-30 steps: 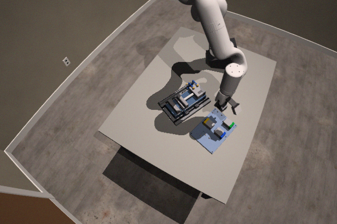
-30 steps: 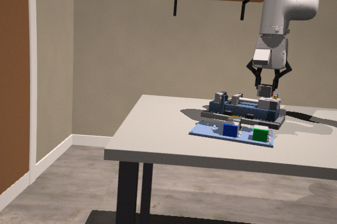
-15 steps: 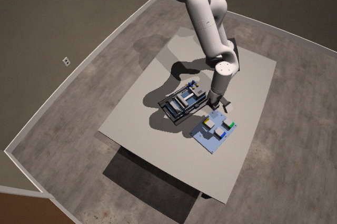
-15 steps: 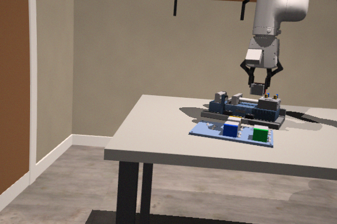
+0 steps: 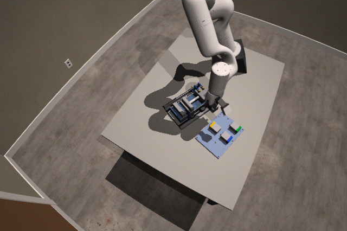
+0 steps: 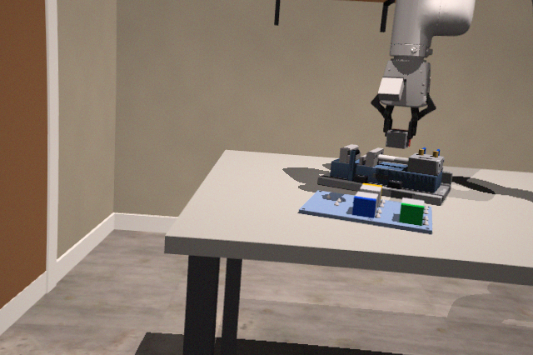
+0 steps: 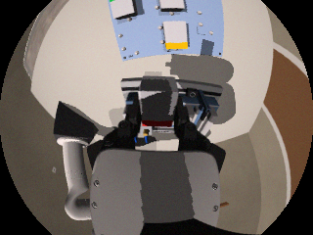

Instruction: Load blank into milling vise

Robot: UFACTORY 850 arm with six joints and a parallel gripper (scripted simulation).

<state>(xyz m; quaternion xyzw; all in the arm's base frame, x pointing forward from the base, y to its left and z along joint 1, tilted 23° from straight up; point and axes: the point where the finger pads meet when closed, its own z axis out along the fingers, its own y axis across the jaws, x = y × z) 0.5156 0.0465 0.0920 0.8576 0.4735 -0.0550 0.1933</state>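
Right now the fixed jaw is 5 cm ahead of my hand, 19 cm to the right of it and 9 cm below it. Also, from my hand: hose block (11 cm behind, 8 cm to the right, 9 cm below); then red-ended blank (2 cm below); then yellow-ended blank (7 cm ahead, 5 cm to the left, 14 cm below).
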